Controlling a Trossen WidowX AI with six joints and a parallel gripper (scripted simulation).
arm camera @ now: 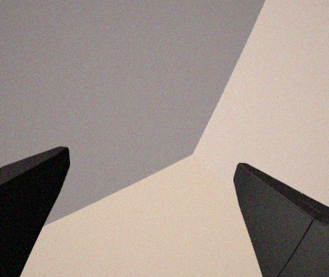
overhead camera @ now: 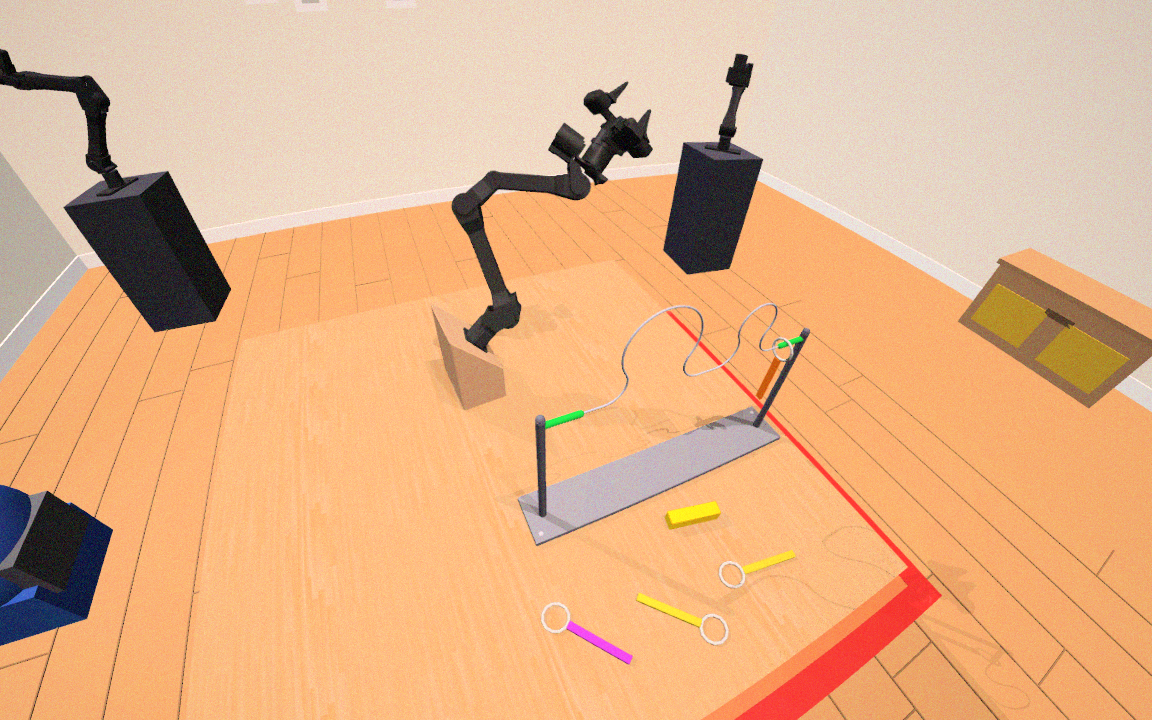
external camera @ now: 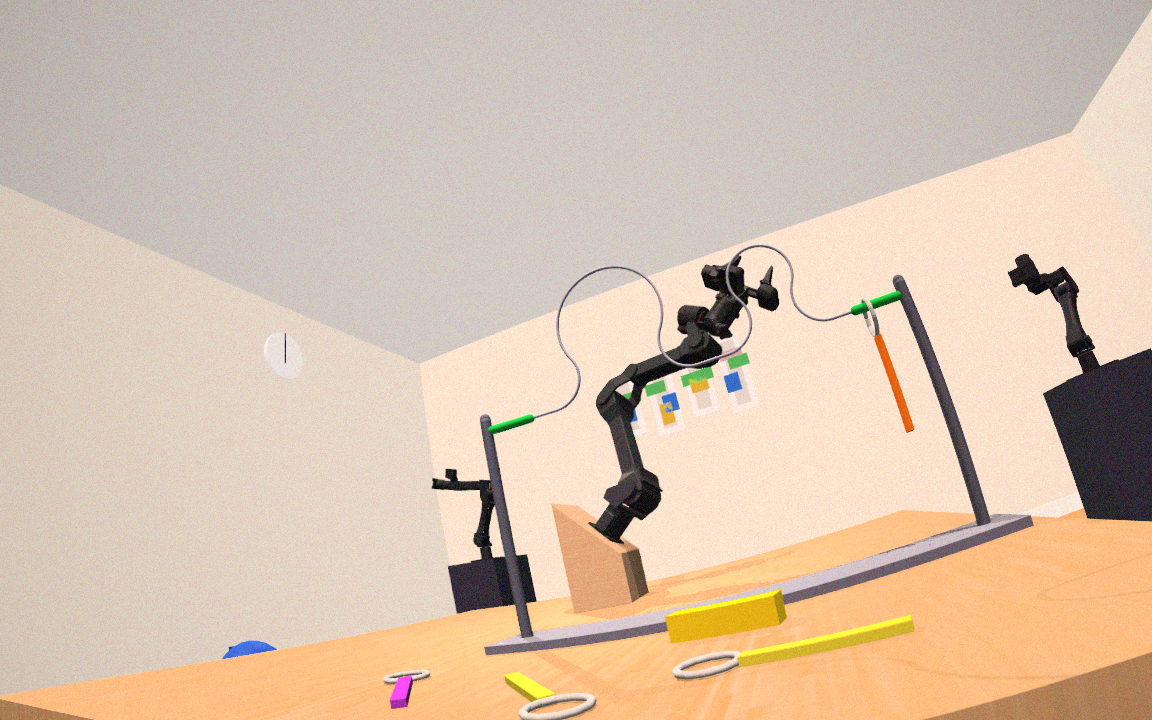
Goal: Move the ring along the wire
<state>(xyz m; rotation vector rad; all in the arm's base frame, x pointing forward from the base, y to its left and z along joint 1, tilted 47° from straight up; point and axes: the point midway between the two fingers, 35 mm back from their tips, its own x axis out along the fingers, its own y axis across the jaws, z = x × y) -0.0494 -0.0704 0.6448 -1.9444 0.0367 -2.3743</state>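
Right now my gripper tip is 520 mm short of the orange-handled ring, 130 mm to the right of it and 400 mm above it. Also, from my gripper tip: yellow block: 670 mm ahead, 90 mm to the right, 630 mm below; magenta-handled ring: 800 mm ahead, 390 mm to the right, 640 mm below; yellow-handled ring: 810 mm ahead, 40 mm to the right, 640 mm below.
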